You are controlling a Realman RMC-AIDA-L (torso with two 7-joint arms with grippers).
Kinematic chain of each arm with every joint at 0, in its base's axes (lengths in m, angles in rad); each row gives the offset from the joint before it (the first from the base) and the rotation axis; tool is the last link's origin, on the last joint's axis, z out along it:
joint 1: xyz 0 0 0.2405 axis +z
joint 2: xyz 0 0 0 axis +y
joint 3: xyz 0 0 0.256 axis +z
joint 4: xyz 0 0 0 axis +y
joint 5: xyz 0 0 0.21 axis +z
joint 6: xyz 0 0 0 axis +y
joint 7: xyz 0 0 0.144 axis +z
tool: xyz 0 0 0
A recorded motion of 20 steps. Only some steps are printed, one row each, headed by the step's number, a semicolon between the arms.
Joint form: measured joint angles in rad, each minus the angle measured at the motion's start. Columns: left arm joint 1, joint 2, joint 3, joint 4, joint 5, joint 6, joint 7; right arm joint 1, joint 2, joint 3, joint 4, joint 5, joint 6, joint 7.
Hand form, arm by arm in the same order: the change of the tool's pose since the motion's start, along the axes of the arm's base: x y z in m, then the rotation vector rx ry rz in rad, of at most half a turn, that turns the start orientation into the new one. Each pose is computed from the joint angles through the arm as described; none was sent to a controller.
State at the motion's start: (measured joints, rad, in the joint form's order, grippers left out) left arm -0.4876 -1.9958 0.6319 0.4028 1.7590 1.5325 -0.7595; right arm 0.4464 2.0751 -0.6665 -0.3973 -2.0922 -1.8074 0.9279
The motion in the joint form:
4: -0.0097 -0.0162 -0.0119 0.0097 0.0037 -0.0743 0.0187; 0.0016 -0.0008 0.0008 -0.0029 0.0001 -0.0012 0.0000
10: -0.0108 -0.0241 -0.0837 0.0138 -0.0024 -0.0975 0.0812; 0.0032 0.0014 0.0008 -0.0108 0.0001 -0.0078 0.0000
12: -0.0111 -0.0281 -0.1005 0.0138 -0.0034 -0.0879 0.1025; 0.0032 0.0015 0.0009 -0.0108 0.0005 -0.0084 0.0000
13: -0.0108 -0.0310 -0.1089 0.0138 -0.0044 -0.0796 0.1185; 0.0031 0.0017 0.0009 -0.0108 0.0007 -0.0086 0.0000
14: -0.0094 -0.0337 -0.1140 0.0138 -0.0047 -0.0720 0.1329; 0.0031 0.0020 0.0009 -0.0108 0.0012 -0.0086 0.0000
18: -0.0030 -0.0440 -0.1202 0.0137 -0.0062 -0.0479 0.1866; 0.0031 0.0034 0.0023 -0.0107 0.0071 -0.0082 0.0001
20: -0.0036 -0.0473 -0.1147 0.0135 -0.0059 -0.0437 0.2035; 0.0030 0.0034 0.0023 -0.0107 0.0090 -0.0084 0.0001
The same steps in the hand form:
4: -0.0022 0.0093 -0.0041 0.0438 0.0405 0.0309; -0.0003 0.0009 0.0008 0.0022 -0.0012 0.0033
10: -0.0059 0.0153 0.0040 0.1410 0.0500 0.0373; -0.0017 0.0015 0.0014 0.0027 0.0011 0.0121
12: -0.0048 0.0150 0.0048 0.1595 0.0461 0.0243; -0.0018 0.0015 0.0015 0.0027 0.0019 0.0122
13: -0.0037 0.0144 0.0048 0.1703 0.0442 0.0124; -0.0019 0.0014 0.0014 0.0027 0.0024 0.0122
14: -0.0031 0.0133 0.0045 0.1776 0.0439 0.0014; -0.0020 0.0014 0.0013 0.0029 0.0030 0.0121
18: -0.0007 0.0087 0.0013 0.1975 0.0495 -0.0411; -0.0027 0.0020 0.0013 0.0080 0.0083 0.0101
20: 0.0010 0.0079 -0.0009 0.1985 0.0559 -0.0583; -0.0028 0.0022 0.0014 0.0093 0.0096 0.0098

